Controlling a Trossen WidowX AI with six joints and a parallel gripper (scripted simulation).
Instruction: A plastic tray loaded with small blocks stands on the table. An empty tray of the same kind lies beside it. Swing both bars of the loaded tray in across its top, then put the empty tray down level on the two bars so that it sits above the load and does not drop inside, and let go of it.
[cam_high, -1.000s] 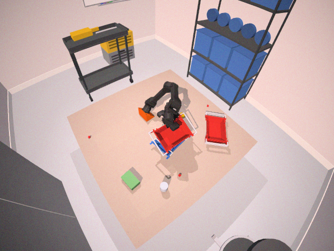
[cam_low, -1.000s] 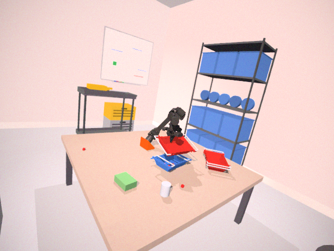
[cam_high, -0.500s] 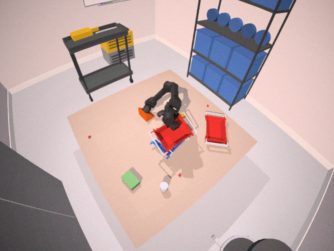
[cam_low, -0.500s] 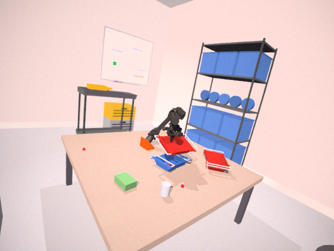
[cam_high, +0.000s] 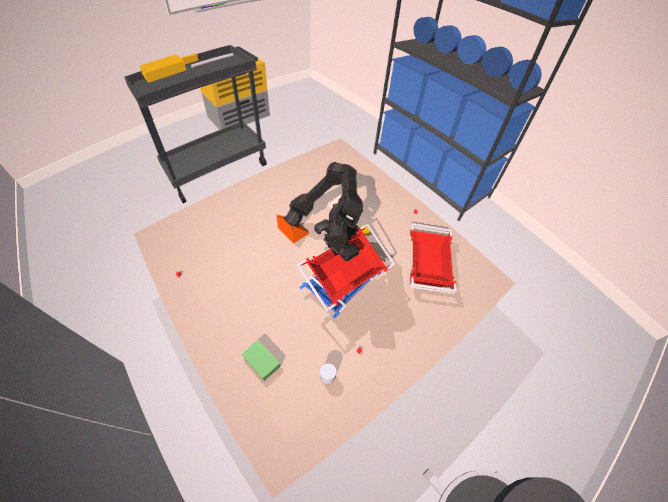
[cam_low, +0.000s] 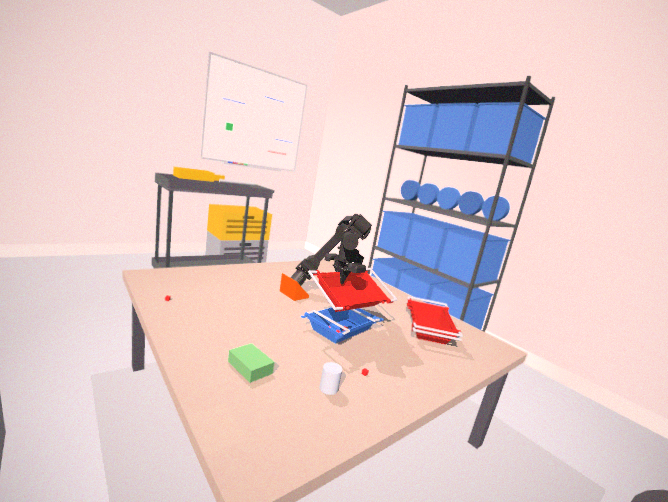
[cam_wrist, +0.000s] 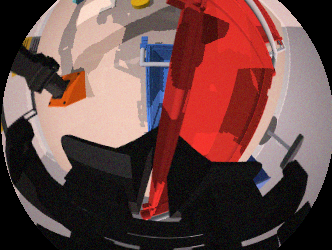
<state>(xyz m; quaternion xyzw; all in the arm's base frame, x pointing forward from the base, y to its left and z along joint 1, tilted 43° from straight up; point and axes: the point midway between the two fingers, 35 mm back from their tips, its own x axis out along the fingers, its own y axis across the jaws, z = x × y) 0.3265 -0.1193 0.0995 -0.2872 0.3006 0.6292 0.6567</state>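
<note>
The red tray is 7 cm ahead of my gripper tip and 1 cm above it. Round my gripper tip: cream pad 27 cm behind, 32 cm to the left, 18 cm below; yellow puck 11 cm behind, 28 cm to the left, 17 cm below; green block 11 cm ahead, 43 cm to the right, 16 cm below.
</note>
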